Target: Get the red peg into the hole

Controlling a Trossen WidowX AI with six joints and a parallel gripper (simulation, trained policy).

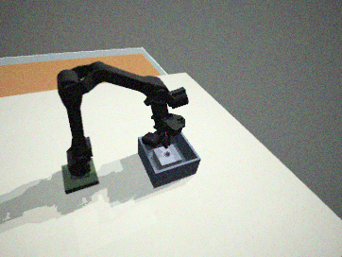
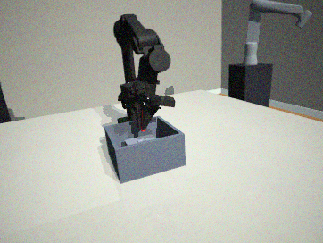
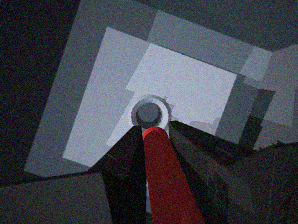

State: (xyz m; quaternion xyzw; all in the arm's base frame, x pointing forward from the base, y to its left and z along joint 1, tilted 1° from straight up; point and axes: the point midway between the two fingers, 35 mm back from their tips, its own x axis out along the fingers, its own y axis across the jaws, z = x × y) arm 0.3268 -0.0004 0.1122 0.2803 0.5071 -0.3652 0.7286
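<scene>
Now: gripper tip 5 cm above the pale plate. The rest, counted from my gripper tip: red peg (1 cm behind, 1 cm to the left, 3 cm above); then blue-grey box (7 cm below).
</scene>
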